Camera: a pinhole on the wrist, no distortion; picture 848 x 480 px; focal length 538.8 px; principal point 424.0 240.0 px. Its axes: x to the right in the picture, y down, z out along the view. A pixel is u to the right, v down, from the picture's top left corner.
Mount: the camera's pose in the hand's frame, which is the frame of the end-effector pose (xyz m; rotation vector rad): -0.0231 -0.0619 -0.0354 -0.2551 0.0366 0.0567
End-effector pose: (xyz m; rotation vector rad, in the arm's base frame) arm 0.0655 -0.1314 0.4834 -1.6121 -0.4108 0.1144
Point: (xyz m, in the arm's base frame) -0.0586 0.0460 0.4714
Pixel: 328 205
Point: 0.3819 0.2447 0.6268
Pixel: outside the picture
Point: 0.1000 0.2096 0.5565
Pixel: 692 62
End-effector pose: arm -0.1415 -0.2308 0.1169 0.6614 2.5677 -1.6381
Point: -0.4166 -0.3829 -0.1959
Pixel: 811 322
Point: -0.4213 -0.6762 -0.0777
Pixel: 571 59
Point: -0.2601 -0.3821 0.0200
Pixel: 637 198
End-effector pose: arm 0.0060 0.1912 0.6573 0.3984 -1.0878 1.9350
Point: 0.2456 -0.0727 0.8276
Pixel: outside the picture
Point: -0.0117 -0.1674 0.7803
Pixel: 305 242
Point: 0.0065 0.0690 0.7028
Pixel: 372 322
